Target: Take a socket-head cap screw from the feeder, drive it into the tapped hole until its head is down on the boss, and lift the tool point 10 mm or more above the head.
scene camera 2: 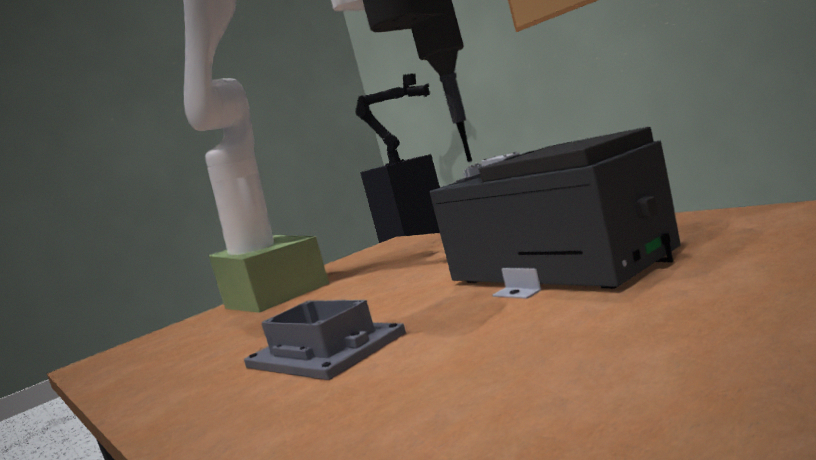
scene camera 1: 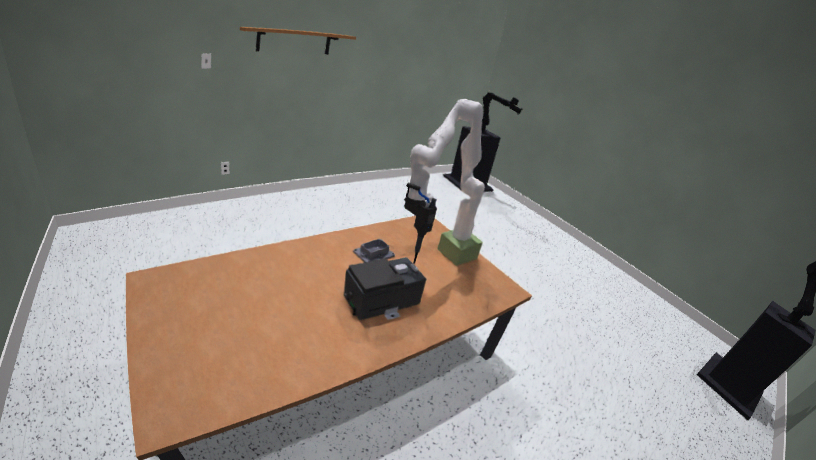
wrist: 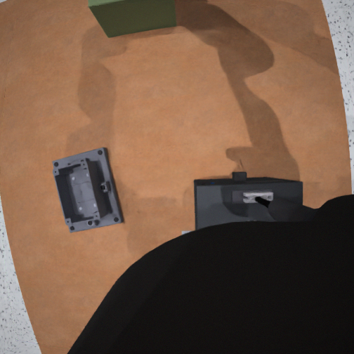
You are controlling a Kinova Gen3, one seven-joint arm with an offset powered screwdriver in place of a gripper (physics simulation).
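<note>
The black box-shaped feeder (scene camera 1: 374, 297) (scene camera 2: 525, 228) (wrist: 212, 200) stands on the table, with a pale metal pick-up block (scene camera 1: 401, 267) (wrist: 267, 196) on its top. My screwdriver tip (scene camera 1: 414, 262) (scene camera 2: 469, 159) (wrist: 258, 199) points down at this block, close above it in scene camera 2; contact cannot be made out. No screw can be made out at the tip. The grey open-topped housing (scene camera 1: 365, 253) (scene camera 2: 294, 336) (wrist: 114, 200) sits apart from the feeder. It has small side bosses (scene camera 2: 357, 339) (wrist: 105, 187) with dark holes; which hole is the tapped one cannot be told.
The arm's green base block (scene camera 1: 460, 249) (scene camera 2: 285, 277) (wrist: 142, 17) stands on the wooden table (scene camera 1: 240, 331) (scene camera 2: 571, 388) (wrist: 160, 100). A small metal bracket (scene camera 1: 392, 313) (scene camera 2: 520, 280) sits at the feeder's foot. Black camera stands (scene camera 1: 760, 360) (scene camera 2: 400, 197) stand off the table.
</note>
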